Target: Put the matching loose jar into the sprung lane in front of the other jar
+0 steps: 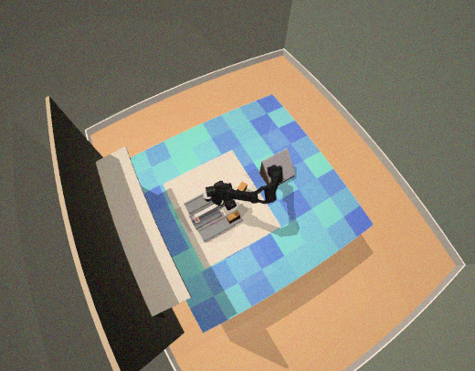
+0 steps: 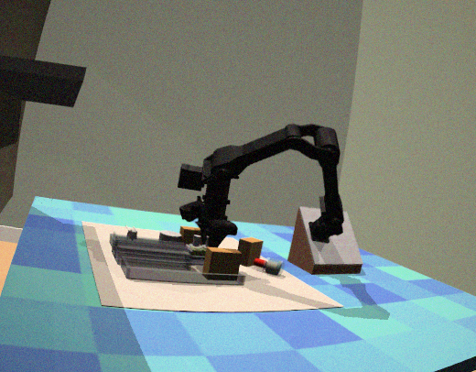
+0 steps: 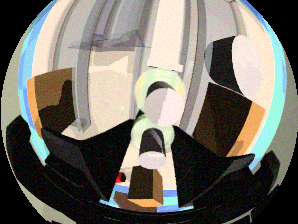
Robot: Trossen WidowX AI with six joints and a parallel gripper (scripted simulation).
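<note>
The grey lane rack lies 14 cm ahead of my gripper tip, 4 cm to the left of it and 1 cm below it.
</note>
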